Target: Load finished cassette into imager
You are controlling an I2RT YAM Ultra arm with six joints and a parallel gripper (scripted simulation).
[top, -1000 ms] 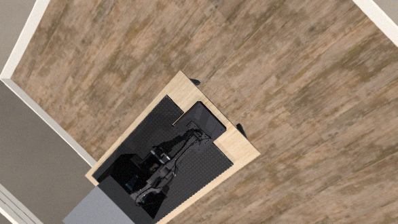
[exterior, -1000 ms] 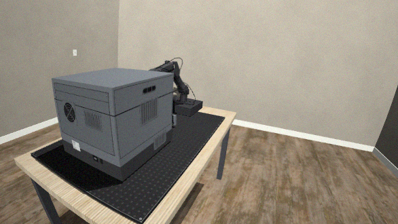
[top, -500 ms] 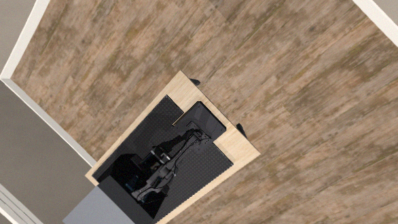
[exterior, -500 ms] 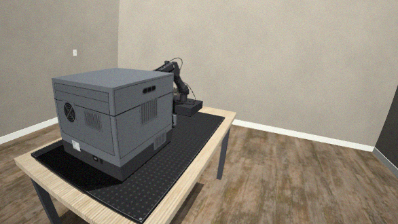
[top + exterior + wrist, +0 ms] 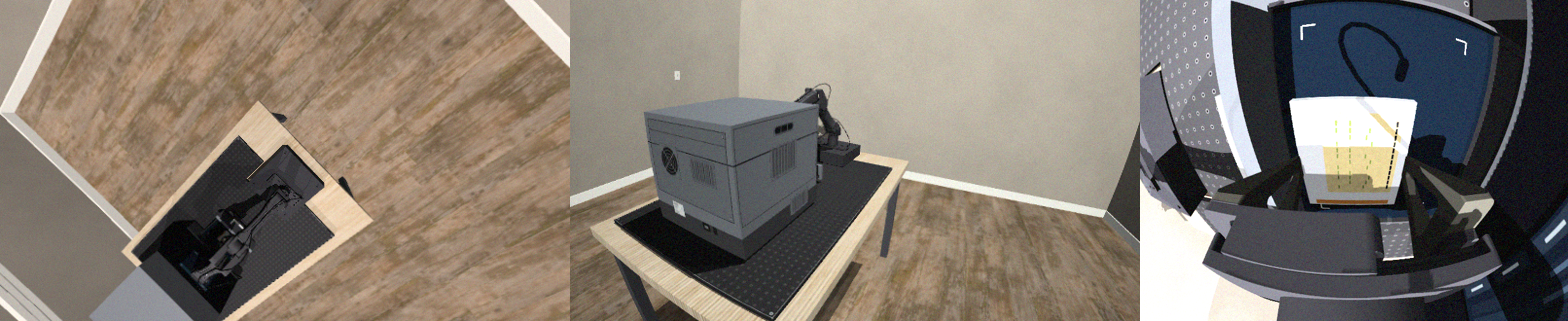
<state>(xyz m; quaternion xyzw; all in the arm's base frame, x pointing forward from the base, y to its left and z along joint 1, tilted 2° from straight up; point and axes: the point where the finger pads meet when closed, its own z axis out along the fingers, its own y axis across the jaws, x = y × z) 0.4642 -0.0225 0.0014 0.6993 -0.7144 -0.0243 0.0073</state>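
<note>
My gripper is now 4 cm short of the imager drawer and 4 cm above it. From my hand the other things lie so: finished cassette right at my hand.
</note>
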